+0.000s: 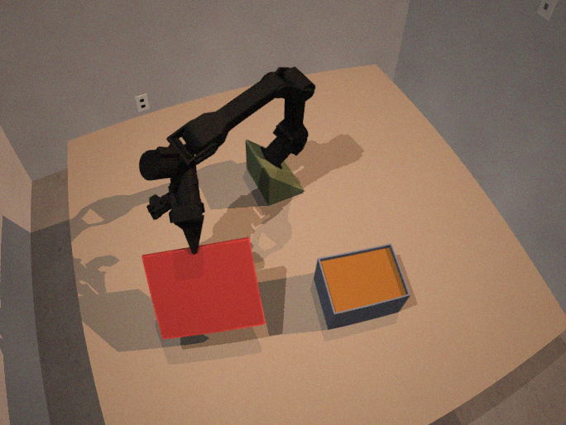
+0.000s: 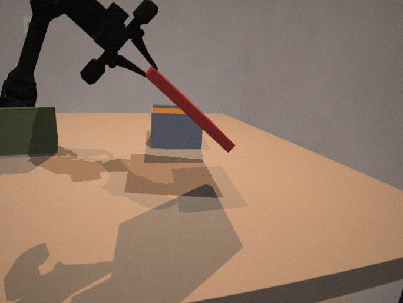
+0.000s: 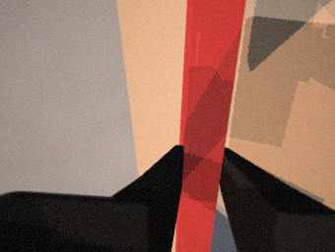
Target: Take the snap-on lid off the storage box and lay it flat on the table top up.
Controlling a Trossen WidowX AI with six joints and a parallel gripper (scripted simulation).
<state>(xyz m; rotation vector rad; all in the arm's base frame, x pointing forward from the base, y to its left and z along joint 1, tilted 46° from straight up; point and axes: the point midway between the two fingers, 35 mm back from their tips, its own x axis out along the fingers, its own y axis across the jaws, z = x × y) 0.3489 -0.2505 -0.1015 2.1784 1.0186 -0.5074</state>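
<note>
Now: hand 9 cm short of the red lid and 7 cm above it. The rest, counted from my hand: blue storage box (12 cm ahead, 36 cm to the left, 19 cm below).
</note>
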